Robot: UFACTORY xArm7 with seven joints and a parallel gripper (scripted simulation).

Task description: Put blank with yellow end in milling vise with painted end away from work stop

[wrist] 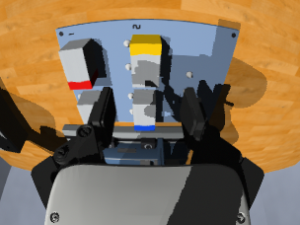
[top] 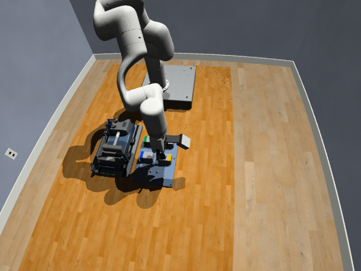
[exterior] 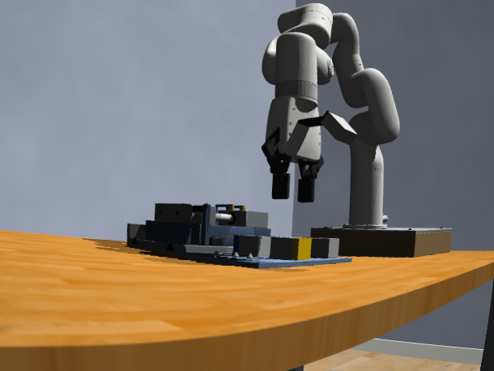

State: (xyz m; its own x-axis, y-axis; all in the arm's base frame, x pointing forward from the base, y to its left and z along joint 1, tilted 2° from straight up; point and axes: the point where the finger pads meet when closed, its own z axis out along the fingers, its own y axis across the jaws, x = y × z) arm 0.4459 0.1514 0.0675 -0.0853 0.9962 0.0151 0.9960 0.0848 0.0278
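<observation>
My hand is 10 cm above the yellow-ended blank. From my hand the other things lie so: infeed plate (5 cm to the right, 12 cm below); blue-ended blank (9 cm to the right, 10 cm below); red-ended blank (9 cm behind, 1 cm to the right, 10 cm below).
</observation>
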